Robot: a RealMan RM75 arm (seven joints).
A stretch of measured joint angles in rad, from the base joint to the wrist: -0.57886, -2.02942, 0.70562, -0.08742, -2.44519, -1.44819, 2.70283; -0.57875, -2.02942, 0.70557, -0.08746, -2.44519, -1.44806, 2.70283; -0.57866, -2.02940, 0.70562, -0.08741, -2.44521, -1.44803, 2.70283; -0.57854, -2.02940, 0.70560, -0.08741, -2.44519, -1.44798, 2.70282; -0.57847, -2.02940, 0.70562, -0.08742, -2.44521, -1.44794, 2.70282; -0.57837, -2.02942, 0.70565, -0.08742, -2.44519, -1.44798, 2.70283; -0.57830, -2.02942, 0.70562, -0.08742, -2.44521, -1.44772, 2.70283; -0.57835, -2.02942, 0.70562, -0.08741, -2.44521, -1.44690, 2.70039; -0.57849, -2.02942, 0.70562, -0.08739, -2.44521, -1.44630, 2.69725; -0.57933, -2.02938, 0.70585, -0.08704, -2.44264, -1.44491, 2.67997; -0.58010, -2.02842, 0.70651, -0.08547, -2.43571, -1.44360, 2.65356; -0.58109, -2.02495, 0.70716, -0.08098, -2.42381, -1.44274, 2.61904; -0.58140, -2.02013, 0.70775, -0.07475, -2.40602, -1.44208, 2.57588; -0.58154, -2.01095, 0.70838, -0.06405, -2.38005, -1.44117, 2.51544
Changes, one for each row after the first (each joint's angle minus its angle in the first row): 0.00011, 0.00000, -0.00005, -0.00004, 0.00000, 0.00013, 0.00000; 0.00020, 0.00002, 0.00000, 0.00001, -0.00002, 0.00016, 0.00000; 0.00032, 0.00002, -0.00002, 0.00001, 0.00000, 0.00021, -0.00001; 0.00039, 0.00002, 0.00000, 0.00000, -0.00002, 0.00025, -0.00001; 0.00049, 0.00000, 0.00003, 0.00000, 0.00000, 0.00021, 0.00000; 0.00056, 0.00000, 0.00000, 0.00000, -0.00002, 0.00047, 0.00000; 0.00051, 0.00000, 0.00000, 0.00001, -0.00002, 0.00129, -0.00244; 0.00037, 0.00000, 0.00000, 0.00003, -0.00002, 0.00189, -0.00558; -0.00047, 0.00004, 0.00023, 0.00038, 0.00255, 0.00328, -0.02286; -0.00124, 0.00100, 0.00089, 0.00195, 0.00948, 0.00459, -0.04927; -0.00223, 0.00447, 0.00154, 0.00644, 0.02138, 0.00545, -0.08379; -0.00254, 0.00929, 0.00213, 0.01267, 0.03917, 0.00611, -0.12695; -0.00268, 0.01847, 0.00276, 0.02337, 0.06514, 0.00702, -0.18739
